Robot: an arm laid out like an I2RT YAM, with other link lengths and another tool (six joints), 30 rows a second.
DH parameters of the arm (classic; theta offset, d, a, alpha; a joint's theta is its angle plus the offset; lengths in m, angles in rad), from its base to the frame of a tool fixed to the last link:
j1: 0 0.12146 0.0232 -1.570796
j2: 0 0 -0.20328 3.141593
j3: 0.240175 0 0.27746 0
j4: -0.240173 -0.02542 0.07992 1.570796
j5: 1.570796 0.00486 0 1.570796
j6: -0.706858 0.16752 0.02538 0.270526
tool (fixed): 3.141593 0.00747 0 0
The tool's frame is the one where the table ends.
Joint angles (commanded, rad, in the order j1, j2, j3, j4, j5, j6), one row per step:
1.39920 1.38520 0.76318 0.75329 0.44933 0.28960
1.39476 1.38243 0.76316 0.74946 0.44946 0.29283
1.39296 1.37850 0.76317 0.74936 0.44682 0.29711
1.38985 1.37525 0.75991 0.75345 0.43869 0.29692
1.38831 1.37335 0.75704 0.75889 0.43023 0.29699
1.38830 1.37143 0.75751 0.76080 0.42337 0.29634
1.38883 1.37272 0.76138 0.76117 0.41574 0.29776
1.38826 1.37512 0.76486 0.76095 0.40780 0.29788
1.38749 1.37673 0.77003 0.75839 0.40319 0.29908
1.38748 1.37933 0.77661 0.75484 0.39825 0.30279
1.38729 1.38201 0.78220 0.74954 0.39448 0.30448
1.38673 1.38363 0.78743 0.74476 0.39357 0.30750
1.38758 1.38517 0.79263 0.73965 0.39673 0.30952
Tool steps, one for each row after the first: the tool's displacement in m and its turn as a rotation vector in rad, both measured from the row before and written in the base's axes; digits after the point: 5 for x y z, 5 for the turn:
0.00200 -0.00092 0.00029 0.00082 0.00280 -0.00419
0.00042 -0.00049 0.00166 0.00622 0.00242 0.00133
0.00020 -0.00029 0.00090 0.00371 -0.00197 0.00492
-0.00053 0.00013 0.00079 0.00422 -0.00192 0.00685
-0.00095 0.00050 0.00162 0.00368 -0.00228 0.00669
-0.00115 0.00135 0.00146 0.00350 -0.00049 0.00827
-0.00069 0.00137 0.00068 0.00070 -0.00123 0.00730
-0.00014 0.00103 0.00125 0.00152 0.00012 0.00395
-0.00045 0.00143 0.00121 0.00233 0.00224 0.00539
-0.00023 0.00130 0.00032 -0.00153 0.00127 0.00377
0.00030 0.00072 0.00067 0.00047 0.00258 0.00075
0.00019 0.00047 0.00059 -0.00024 0.00239 -0.00200

